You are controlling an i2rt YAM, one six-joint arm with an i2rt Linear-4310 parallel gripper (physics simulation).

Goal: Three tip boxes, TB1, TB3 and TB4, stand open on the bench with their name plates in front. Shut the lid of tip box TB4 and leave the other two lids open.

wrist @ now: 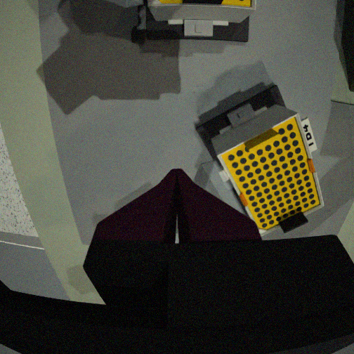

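Note:
Tip box TB4 [272, 172], with a yellow rack of dark round holes, stands right of centre, turned at a slant. Its white name plate [308, 135] is at its right side, partly covered by the box. A faint, see-through lid [214, 172] appears to stand open on the box's left side, partly hidden behind my right finger. My gripper [176, 177] is shut and empty, its fingertips pointing up the view, left of TB4 and apart from the box body. Another tip box [202, 12] shows in part at the top edge; its name plate and lid are not visible.
A tall dark object [346, 45] stands at the upper right edge. A pale green strip [32, 125] runs down the left side, with a speckled light surface [12, 190] beyond it. Dark shadows fall on the grey bench [100, 145] at upper left.

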